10 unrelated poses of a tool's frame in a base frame.
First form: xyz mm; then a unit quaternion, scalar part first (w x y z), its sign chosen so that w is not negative.
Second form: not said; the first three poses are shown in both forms.
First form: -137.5, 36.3, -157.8, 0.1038, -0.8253, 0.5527, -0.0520
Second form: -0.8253, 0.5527, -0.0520, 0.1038, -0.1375, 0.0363, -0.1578
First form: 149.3, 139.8, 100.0, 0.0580, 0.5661, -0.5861, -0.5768
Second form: 0.5661, -0.5861, -0.5768, 0.0580, 0.1493, 0.1398, 0.1000
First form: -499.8, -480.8, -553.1, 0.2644, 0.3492, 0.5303, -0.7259
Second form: 0.3492, 0.5303, -0.7259, 0.2644, -0.4998, -0.4808, -0.5531
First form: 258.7, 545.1, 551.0, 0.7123, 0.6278, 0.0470, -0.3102
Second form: 0.6278, 0.0470, -0.3102, 0.7123, 0.2587, 0.5451, 0.5510
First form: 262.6, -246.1, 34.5, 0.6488, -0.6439, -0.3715, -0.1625
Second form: -0.6439, -0.3715, -0.1625, 0.6488, 0.2626, -0.2461, 0.0345
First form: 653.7, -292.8, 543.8, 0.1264, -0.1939, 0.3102, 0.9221
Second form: -0.1939, 0.3102, 0.9221, 0.1264, 0.6537, -0.2928, 0.5438
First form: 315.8, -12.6, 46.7, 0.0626, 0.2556, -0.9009, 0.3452
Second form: 0.2556, -0.9009, 0.3452, 0.0626, 0.3158, -0.0126, 0.0467
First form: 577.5, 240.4, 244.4, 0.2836, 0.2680, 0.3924, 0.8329
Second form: 0.2680, 0.3924, 0.8329, 0.2836, 0.5775, 0.2404, 0.2444
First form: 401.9, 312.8, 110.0, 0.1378, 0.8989, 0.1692, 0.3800
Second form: 0.8989, 0.1692, 0.3800, 0.1378, 0.4019, 0.3128, 0.1100
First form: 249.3, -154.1, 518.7, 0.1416, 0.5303, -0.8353, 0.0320
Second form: 0.5303, -0.8353, 0.0320, 0.1416, 0.2493, -0.1541, 0.5187
